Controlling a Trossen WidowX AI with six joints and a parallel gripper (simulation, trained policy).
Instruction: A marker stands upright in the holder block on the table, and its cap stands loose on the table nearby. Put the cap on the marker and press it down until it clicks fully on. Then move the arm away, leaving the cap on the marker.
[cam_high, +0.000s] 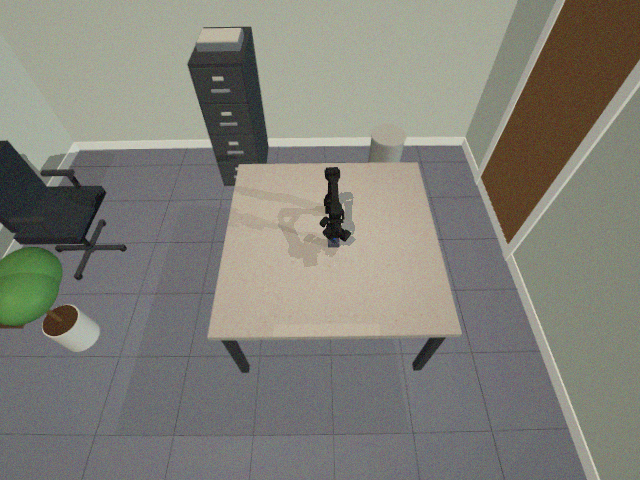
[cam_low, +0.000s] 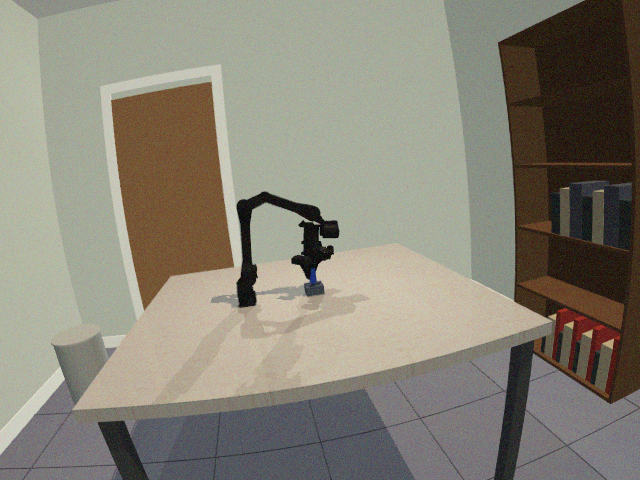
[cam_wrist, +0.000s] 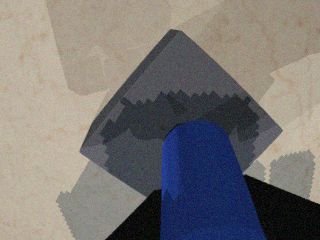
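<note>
Right now the blue cap is 1 cm to the right of my gripper tip, 1 cm ahead of it and 1 cm above it. The rest, counted from my gripper tip: grey holder block: 4 cm below, 1 cm to the right, 1 cm ahead.
</note>
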